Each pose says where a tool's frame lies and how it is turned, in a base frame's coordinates. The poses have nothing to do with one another.
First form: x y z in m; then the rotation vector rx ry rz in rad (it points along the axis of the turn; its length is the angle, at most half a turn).
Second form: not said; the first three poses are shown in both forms.
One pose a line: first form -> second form
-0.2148, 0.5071, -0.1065, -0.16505, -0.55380, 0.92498 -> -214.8, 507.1, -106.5, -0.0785, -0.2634, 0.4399, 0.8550
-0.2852, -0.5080, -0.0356, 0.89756, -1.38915, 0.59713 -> -285.2, -508.0, -35.6, 0.3932, -0.6085, 0.2616, 0.6378
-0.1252, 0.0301, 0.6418, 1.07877, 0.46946, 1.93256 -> -125.2, 30.1, 641.8, 0.4315, 0.1878, 0.7730, 0.4255
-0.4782, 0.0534, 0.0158, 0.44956, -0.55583, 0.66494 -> -478.2, 53.4, 15.8, 0.2160, -0.2670, 0.3194, 0.8832
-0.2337, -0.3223, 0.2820, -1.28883, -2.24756, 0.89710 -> -233.7, -322.3, 282.0, -0.4607, -0.8034, 0.3207, 0.1986
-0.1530, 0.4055, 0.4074, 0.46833, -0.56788, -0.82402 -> -153.0, 405.5, 407.4, 0.2224, -0.2697, -0.3914, 0.8512
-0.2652, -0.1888, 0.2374, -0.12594, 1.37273, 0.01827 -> -265.2, -188.8, 237.4, -0.0581, 0.6333, 0.0084, 0.7717
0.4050, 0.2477, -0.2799, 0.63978, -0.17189, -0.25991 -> 405.0, 247.7, -279.9, 0.3132, -0.0841, -0.1272, 0.9374
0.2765, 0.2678, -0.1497, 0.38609, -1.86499, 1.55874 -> 276.5, 267.8, -149.7, 0.1479, -0.7143, 0.5970, 0.3337
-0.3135, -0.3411, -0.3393, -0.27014, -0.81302, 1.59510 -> -313.5, -341.1, -339.3, -0.1174, -0.3532, 0.6930, 0.6174
